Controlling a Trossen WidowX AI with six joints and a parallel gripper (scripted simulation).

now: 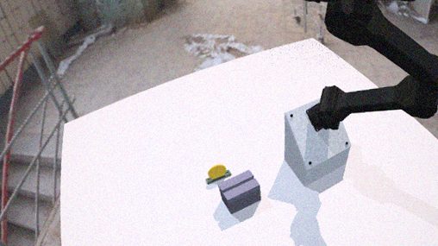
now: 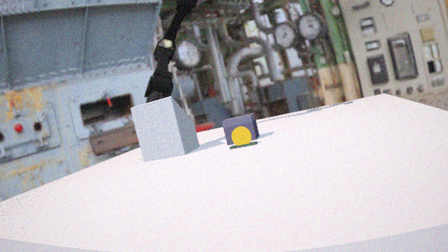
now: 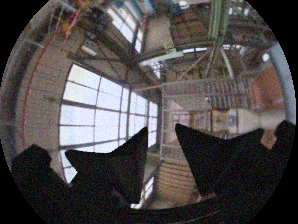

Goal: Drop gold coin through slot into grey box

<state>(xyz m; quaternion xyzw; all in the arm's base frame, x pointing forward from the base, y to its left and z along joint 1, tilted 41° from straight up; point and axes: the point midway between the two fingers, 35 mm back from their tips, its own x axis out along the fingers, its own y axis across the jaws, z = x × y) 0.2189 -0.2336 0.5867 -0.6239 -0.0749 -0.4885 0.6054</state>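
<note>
My gripper tip is 740 mm above the coin and 310 mm to the left of it.
</note>
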